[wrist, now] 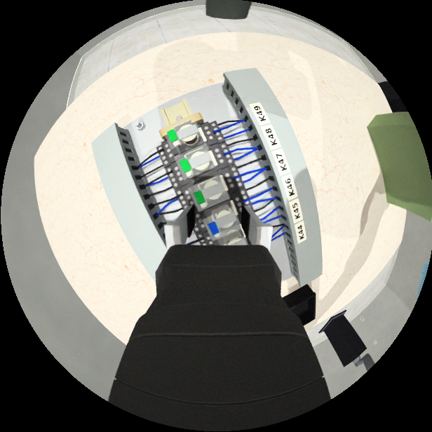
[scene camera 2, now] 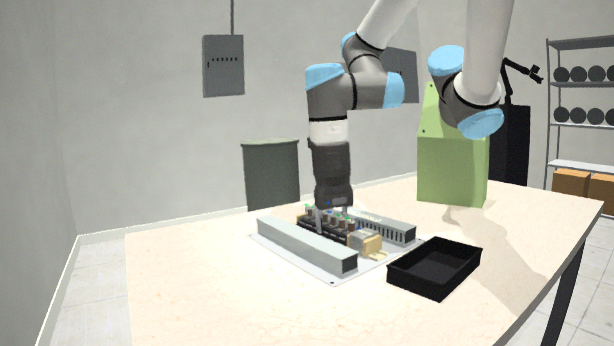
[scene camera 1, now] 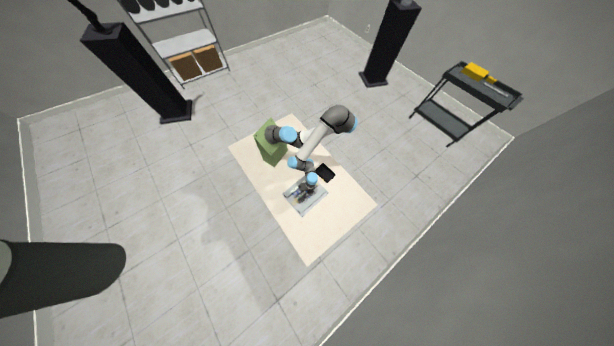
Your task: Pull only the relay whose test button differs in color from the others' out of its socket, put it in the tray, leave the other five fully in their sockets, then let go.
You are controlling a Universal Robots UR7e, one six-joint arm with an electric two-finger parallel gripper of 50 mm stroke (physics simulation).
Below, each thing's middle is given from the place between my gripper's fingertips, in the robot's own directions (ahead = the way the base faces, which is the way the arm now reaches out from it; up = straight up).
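My hand is 30 mm above the grey panel (scene camera 2: 365,264).
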